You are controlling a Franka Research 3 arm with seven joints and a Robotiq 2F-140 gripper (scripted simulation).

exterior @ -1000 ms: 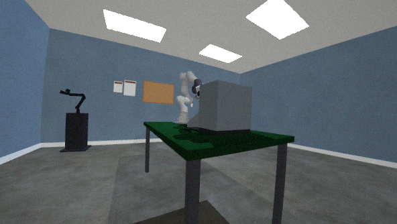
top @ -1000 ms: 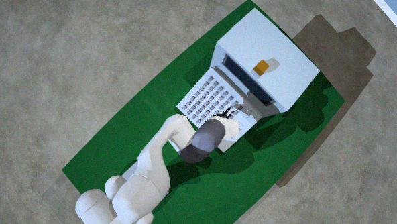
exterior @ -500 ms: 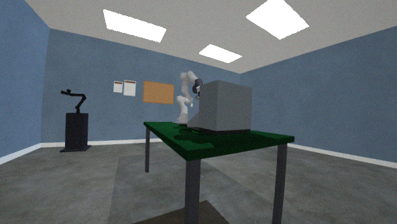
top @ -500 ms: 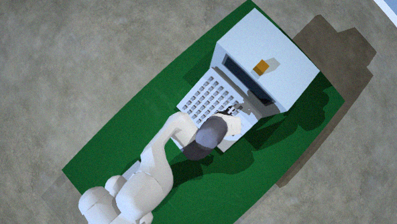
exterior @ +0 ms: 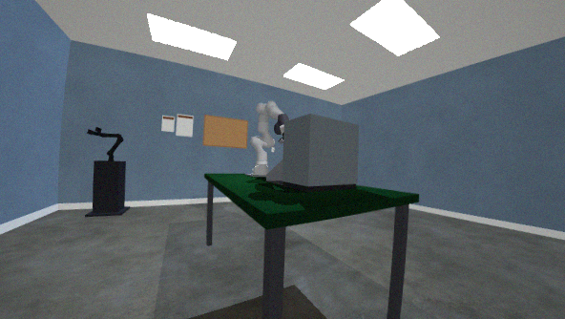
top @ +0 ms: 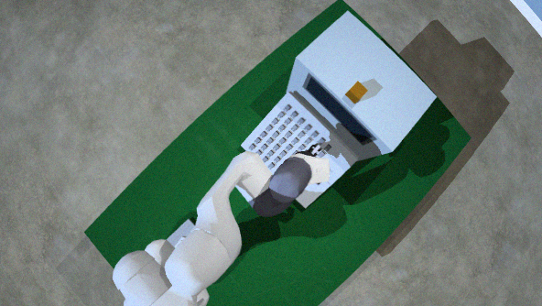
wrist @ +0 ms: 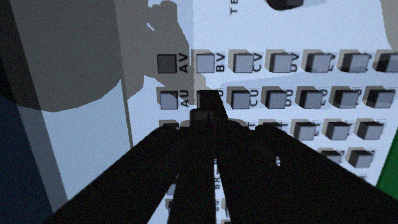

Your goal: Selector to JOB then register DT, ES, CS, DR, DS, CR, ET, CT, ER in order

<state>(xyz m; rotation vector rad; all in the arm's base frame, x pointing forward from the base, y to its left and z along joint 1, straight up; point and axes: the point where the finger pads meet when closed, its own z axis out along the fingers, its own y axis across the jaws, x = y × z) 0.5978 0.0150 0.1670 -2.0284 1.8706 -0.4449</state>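
Now: hand 70 mm past the key, 100 mm to the right of it and 90 mm above it. The rest, counted from my hand: round selector knob (30 mm behind, 100 mm to the right, 60 mm below); sloping keyboard (10 mm behind, 20 mm to the left, 110 mm below).
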